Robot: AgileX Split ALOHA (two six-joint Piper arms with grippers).
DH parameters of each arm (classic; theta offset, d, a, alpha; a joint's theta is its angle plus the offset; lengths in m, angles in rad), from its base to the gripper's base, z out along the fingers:
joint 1: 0 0.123 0 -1.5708
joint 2: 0.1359 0 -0.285 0
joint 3: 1.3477 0 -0.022 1.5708
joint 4: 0 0.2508 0 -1.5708
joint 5: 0 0 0.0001 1.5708
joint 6: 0 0.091 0 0
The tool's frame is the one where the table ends.
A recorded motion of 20 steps. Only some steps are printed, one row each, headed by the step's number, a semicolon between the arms.
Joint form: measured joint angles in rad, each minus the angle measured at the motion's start. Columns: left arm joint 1, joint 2, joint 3, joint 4, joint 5, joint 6; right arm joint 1, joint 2, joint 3, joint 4, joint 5, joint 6.
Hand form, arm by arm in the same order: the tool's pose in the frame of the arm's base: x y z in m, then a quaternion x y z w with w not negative. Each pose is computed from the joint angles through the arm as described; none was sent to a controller.
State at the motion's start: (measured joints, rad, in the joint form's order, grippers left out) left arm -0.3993 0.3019 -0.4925 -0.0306 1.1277 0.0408; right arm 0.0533 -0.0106 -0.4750 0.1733 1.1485 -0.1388
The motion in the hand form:
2: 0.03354 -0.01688 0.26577 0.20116 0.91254 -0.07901 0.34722; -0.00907 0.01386 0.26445 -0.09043 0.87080 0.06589 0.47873
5: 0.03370 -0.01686 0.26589 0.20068 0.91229 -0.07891 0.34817; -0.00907 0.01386 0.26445 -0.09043 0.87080 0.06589 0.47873
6: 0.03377 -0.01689 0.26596 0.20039 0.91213 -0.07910 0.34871; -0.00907 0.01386 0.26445 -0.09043 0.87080 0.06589 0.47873
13: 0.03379 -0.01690 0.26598 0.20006 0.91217 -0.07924 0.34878; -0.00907 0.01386 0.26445 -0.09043 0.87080 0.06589 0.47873
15: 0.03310 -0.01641 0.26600 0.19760 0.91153 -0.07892 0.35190; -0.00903 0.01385 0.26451 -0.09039 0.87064 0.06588 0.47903
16: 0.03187 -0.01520 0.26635 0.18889 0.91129 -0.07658 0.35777; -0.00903 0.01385 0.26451 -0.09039 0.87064 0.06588 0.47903
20: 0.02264 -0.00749 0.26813 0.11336 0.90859 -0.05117 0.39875; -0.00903 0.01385 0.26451 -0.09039 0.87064 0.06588 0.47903
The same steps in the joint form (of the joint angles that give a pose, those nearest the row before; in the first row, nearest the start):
2: 0.0002 0.0000 0.0000 -0.0001 -0.0067 -0.0032; -0.0001 0.0000 0.0000 0.0000 0.0000 0.0000
5: -0.0001 0.0000 0.0000 0.0010 -0.0087 -0.0044; -0.0001 0.0000 0.0000 0.0000 0.0000 0.0000
6: 0.0000 0.0000 0.0000 0.0009 -0.0099 -0.0048; -0.0001 0.0000 0.0000 0.0000 0.0000 0.0000
13: 0.0001 0.0000 0.0000 0.0008 -0.0101 -0.0054; -0.0001 0.0000 0.0000 0.0000 0.0000 0.0000
15: 0.0049 -0.0064 0.0009 0.0009 -0.0110 -0.0055; 0.0000 0.0000 0.0000 0.0000 -0.0007 0.0000
16: 0.0234 -0.0179 0.0011 0.0008 -0.0109 -0.0054; 0.0000 0.0000 0.0000 0.0000 -0.0007 0.0000
20: 0.1849 -0.0982 0.0031 0.0000 -0.0110 -0.0056; 0.0000 0.0000 0.0000 0.0000 -0.0007 0.0000

